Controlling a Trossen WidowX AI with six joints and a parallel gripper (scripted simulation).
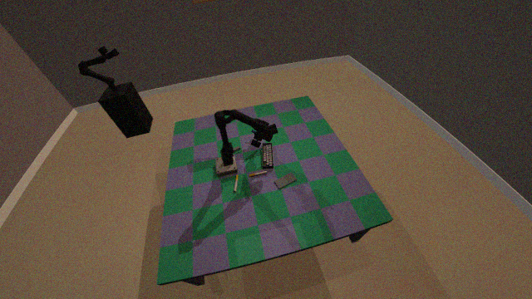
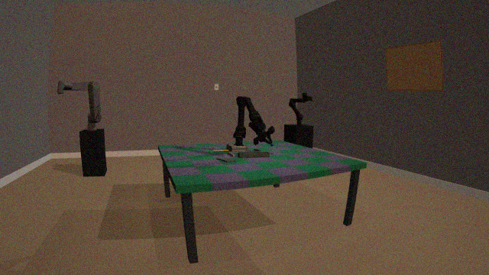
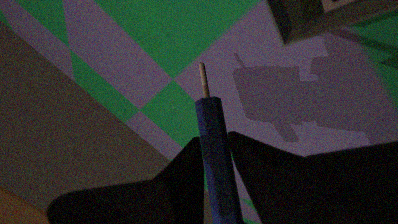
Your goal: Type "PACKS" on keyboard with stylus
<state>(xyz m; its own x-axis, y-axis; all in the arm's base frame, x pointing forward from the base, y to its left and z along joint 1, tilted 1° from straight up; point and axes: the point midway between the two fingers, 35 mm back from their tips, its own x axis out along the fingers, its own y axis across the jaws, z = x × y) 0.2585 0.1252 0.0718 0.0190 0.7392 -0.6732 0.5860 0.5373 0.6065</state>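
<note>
Now: the stylus 1 cm ahead of my gripper tip and 1 cm below it. Also, from my gripper tip: flat grey piece 8 cm ahead, 39 cm to the right, 8 cm below.
</note>
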